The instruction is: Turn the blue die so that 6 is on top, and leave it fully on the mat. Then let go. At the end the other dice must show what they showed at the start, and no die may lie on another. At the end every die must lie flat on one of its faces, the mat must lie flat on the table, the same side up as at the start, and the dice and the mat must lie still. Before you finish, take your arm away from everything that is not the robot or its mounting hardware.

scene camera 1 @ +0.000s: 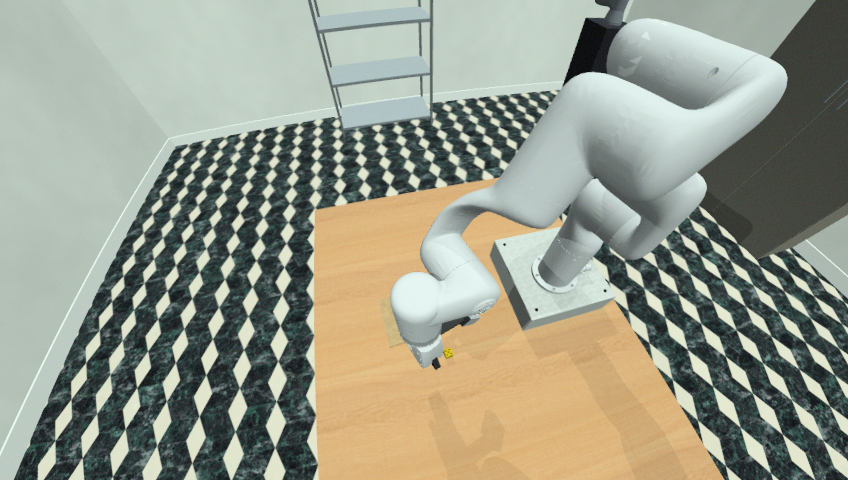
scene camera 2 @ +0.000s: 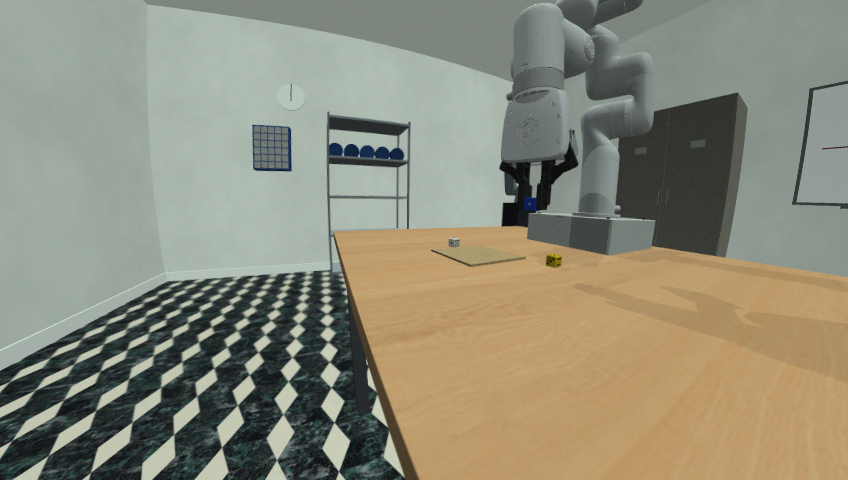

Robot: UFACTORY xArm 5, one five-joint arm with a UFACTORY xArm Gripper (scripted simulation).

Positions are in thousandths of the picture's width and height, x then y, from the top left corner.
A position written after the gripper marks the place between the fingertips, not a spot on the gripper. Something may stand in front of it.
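The gripper (scene camera 2: 628,436) is visible in the scene, and another view shows the gripper (scene camera 1: 498,730) too. A tan mat (scene camera 2: 564,532) can also be seen.
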